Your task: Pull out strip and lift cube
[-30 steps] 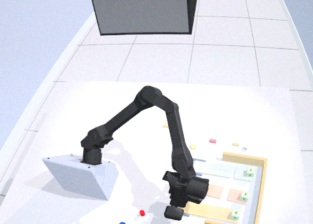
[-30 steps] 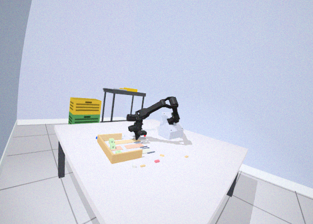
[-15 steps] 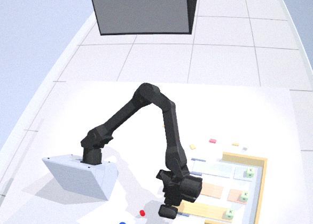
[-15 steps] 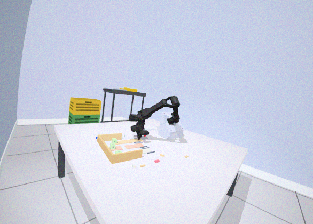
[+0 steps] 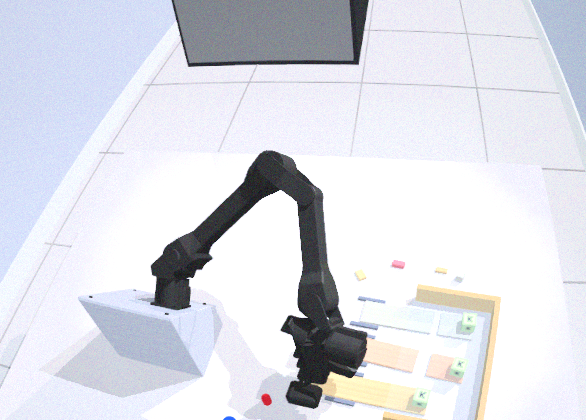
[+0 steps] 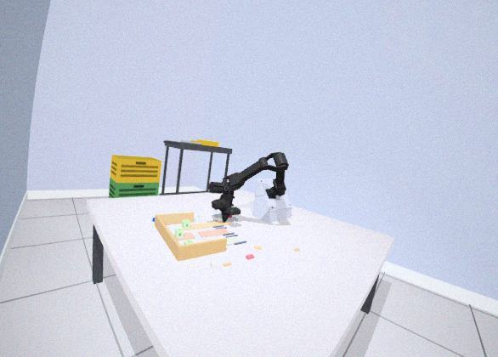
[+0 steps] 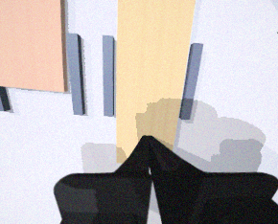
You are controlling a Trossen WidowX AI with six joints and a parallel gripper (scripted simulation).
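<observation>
My gripper tip is 10 cm short of the pale wooden strip and 1 cm to the left of it. Round my gripper tip: red peg 9 cm behind, 7 cm to the right, 1 cm above.
</observation>
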